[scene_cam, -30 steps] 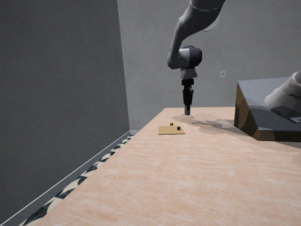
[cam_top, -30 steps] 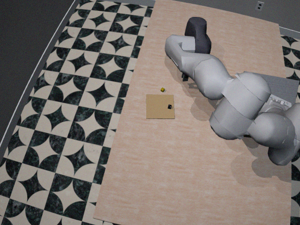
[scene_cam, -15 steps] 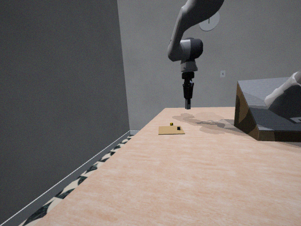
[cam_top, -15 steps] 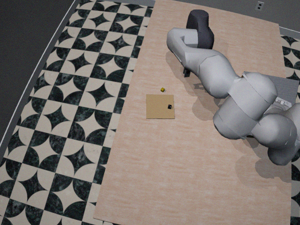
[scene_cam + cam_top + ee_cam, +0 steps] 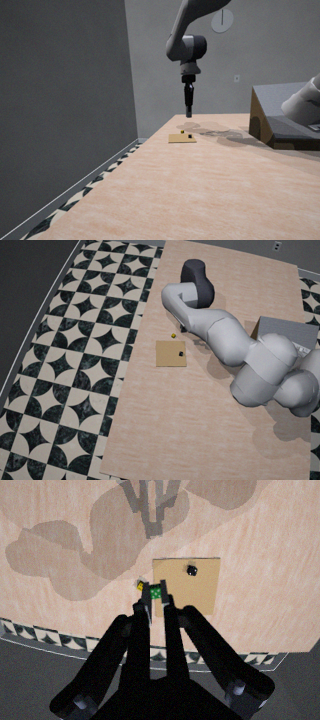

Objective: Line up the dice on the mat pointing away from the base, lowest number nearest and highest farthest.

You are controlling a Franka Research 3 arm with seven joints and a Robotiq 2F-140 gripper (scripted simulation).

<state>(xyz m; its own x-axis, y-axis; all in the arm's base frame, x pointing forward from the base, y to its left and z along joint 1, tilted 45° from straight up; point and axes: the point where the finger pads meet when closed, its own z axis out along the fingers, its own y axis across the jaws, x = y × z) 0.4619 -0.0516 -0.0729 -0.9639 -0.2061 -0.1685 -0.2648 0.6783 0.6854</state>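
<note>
Now: the tan mat 4 cm ahead of my hand, 7 cm to the left of it and 14 cm below it. Round my hand: yellow die 4 cm ahead, 3 cm to the right, 13 cm below; green die 3 cm below; black die 1 cm behind, 7 cm to the left, 13 cm below.
</note>
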